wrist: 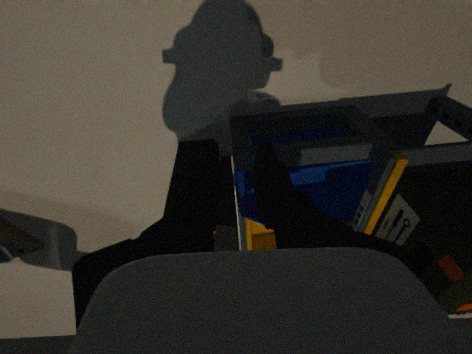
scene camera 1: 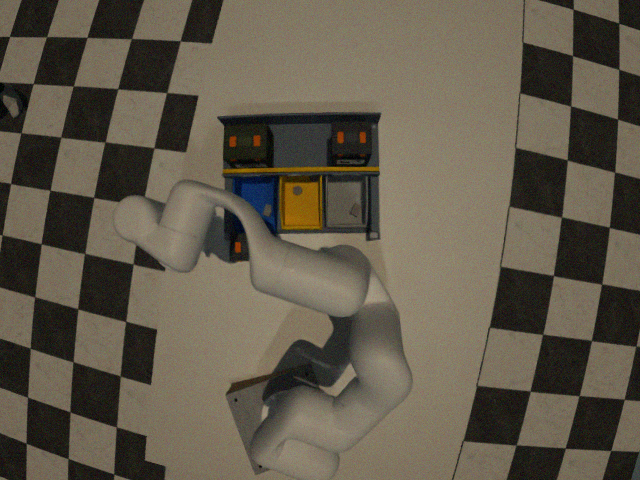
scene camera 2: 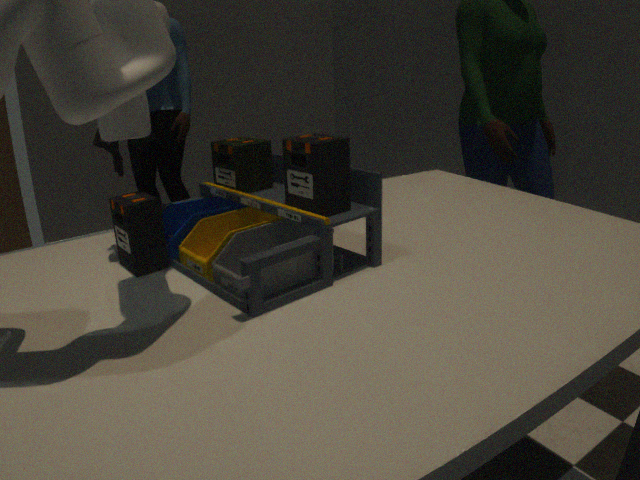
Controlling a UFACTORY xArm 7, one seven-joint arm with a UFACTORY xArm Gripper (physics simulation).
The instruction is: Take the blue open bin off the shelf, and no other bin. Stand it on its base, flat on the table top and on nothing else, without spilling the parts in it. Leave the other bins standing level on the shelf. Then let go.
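Places are measured from the arm's base along level axes (x ahead, y left, z up), in centimetres.
Pixels of known places: gripper, between the fingertips: point(wrist: 235, 160) point(scene camera 2: 128, 174).
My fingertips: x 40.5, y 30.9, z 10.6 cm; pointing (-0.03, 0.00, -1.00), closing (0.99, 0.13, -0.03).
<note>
Behind a point stands the place of what it marks.
The blue bin point(scene camera 1: 255, 192) {y 23.7, x 53.9, z -3.2 cm} point(scene camera 2: 181, 214) {y 26.4, x 49.7, z 1.8 cm} point(wrist: 330, 192) {y 19.0, x 58.3, z -1.5 cm} sits on the lower level of the grey shelf point(scene camera 1: 373, 206) {y -6.7, x 57.8, z 4.0 cm} point(scene camera 2: 374, 235) {y -2.7, x 76.4, z 1.3 cm}, at the left end in the overhead view, with a small light part visible inside. The yellow bin point(scene camera 1: 301, 206) {y 10.8, x 53.7, z -3.6 cm} point(scene camera 2: 204, 242) {y 14.7, x 51.5, z -0.8 cm} point(wrist: 262, 241) {y 5.1, x 52.0, z -2.2 cm} and grey bin point(scene camera 1: 345, 198) {y 0.3, x 58.8, z -3.6 cm} point(scene camera 2: 253, 240) {y 4.8, x 57.8, z 1.6 cm} stand beside it on the shelf. My gripper point(wrist: 235, 160) {y 30.9, x 40.5, z 10.6 cm} is partly open and empty. In the wrist view its right finger overlaps the blue bin and its left finger lies outside the shelf's edge. The arm hides the gripper in the overhead view.
A dark box point(scene camera 1: 237, 249) {y 21.1, x 39.0, z 8.6 cm} point(scene camera 2: 138, 232) {y 14.0, x 39.9, z 3.5 cm} stands in front of the blue bin. Two more dark boxes, one olive point(scene camera 1: 247, 142) {y 24.1, x 62.4, z 15.3 cm} point(scene camera 2: 242, 162) {y 19.3, x 61.2, z 11.9 cm} and one black point(scene camera 1: 351, 142) {y 2.2, x 67.6, z 17.7 cm} point(scene camera 2: 319, 175) {y -2.4, x 66.8, z 12.7 cm}, stand on the upper level behind a yellow rail point(scene camera 1: 301, 169) point(scene camera 2: 266, 202). The tabletop point(scene camera 1: 439, 206) {y -24.5, x 64.0, z -4.5 cm} point(scene camera 2: 413, 335) {y -24.5, x 69.2, z -4.5 cm} surrounds the shelf.
</note>
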